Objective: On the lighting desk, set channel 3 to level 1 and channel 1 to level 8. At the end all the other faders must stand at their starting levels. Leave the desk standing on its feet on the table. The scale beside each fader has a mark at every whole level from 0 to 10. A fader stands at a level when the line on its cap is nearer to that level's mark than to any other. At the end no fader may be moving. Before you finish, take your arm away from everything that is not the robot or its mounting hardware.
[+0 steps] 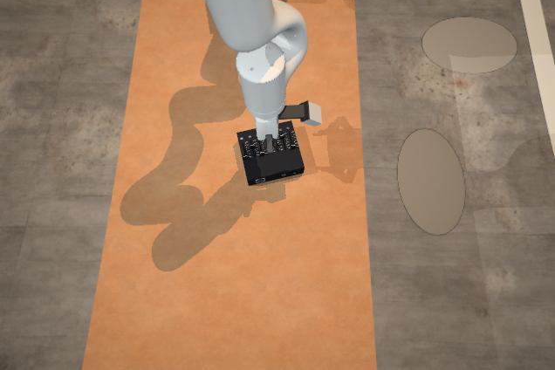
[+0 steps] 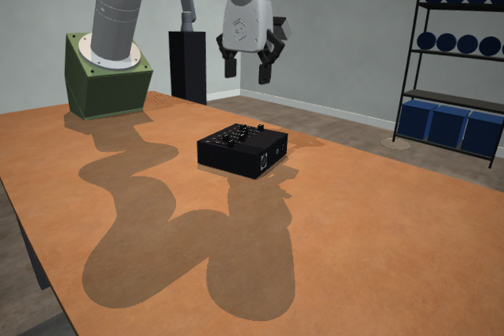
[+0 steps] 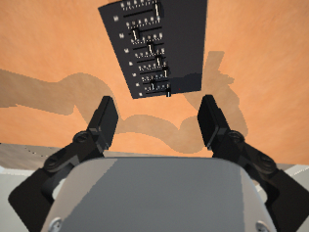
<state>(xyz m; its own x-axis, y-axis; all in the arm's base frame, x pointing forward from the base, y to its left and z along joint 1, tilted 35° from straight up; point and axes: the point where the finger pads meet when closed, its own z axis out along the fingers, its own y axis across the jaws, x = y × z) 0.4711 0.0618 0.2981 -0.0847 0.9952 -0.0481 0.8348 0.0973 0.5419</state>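
The channel 1 cap is 10 mm behind my hand, 60 mm to the left of it and 130 mm below it. Also, from my hand: channel 2 cap 40 mm behind, 30 mm to the left, 130 mm below; channel 3 cap 20 mm behind, 10 mm to the left, 130 mm below.
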